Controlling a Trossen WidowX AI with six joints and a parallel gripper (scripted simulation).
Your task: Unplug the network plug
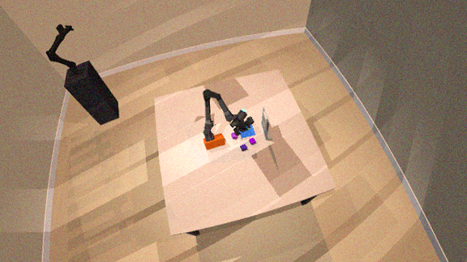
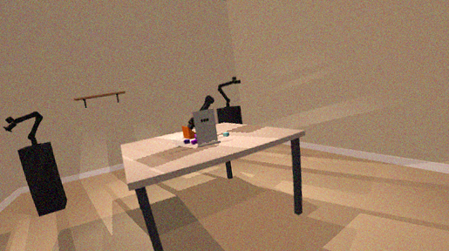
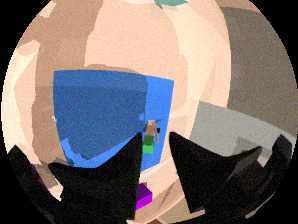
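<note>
The network plug lies right at my gripper tip. Also, from my gripper tip: grey upright panel: 110 mm ahead, 100 mm above, 70 mm to the right; blue marked square: 20 mm below, 20 mm behind.
</note>
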